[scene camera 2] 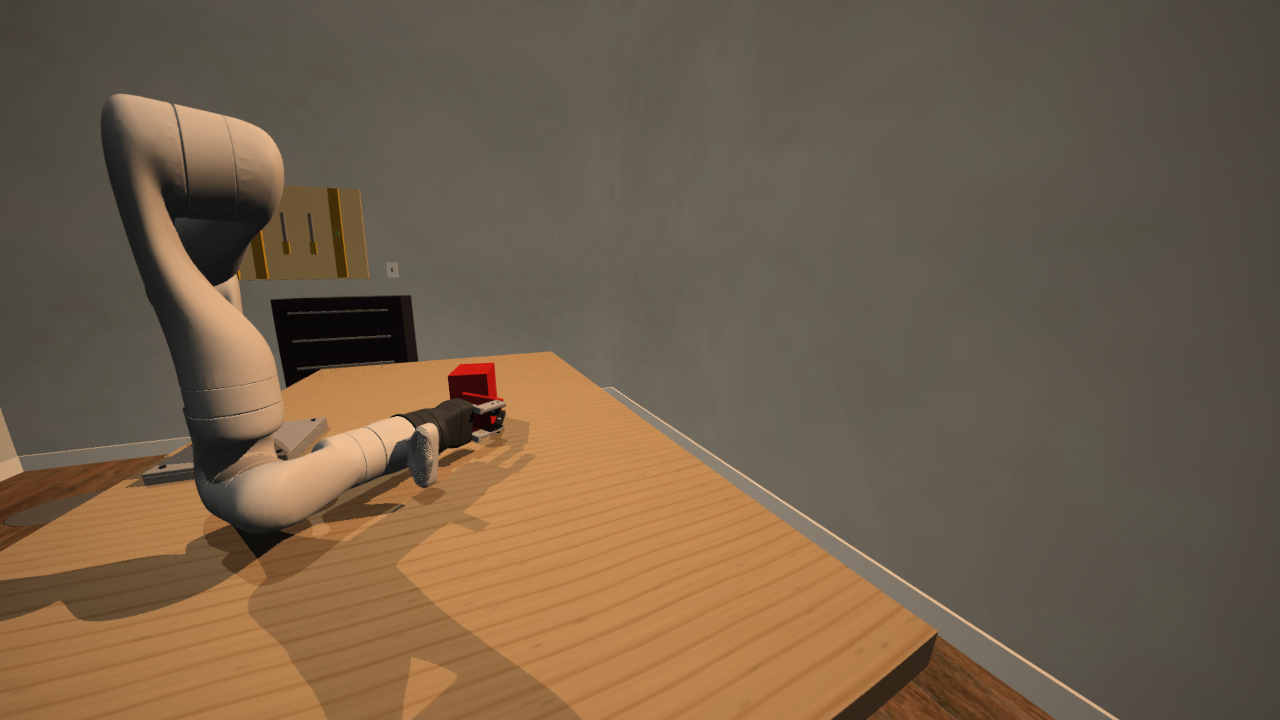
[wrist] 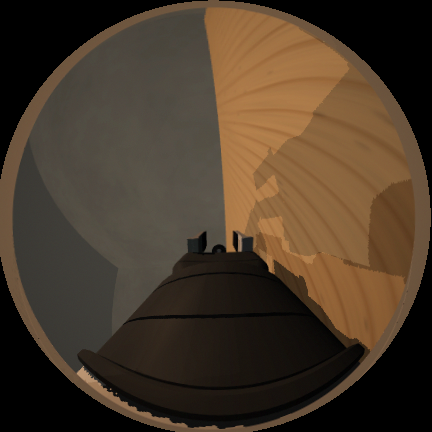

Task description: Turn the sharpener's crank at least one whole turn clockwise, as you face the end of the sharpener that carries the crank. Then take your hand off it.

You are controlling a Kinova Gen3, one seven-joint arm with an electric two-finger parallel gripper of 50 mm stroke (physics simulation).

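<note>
The sharpener (scene camera 2: 471, 379) is a red box toward the far end of the table, just behind the gripper in the scene view; its red body does not show in the wrist view. My gripper (scene camera 2: 494, 421) (wrist: 219, 238) is open, low over the table and pointing sideways past the near side of the sharpener. A small black round knob (wrist: 218, 248), which looks like the crank's, shows low between the open fingers in the wrist view, ungripped. The crank's arm is mostly hidden by the gripper, and its angle cannot be told.
The wooden table (scene camera 2: 626, 555) (wrist: 260, 65) carries the arm's grey base plate (scene camera 2: 302, 435) at the left. The arm's low elbow (scene camera 2: 259, 497) hangs close above the tabletop. The grey wall (scene camera 2: 895, 268) runs beyond the table's right edge. A dark drawer cabinet (scene camera 2: 410, 326) stands behind.
</note>
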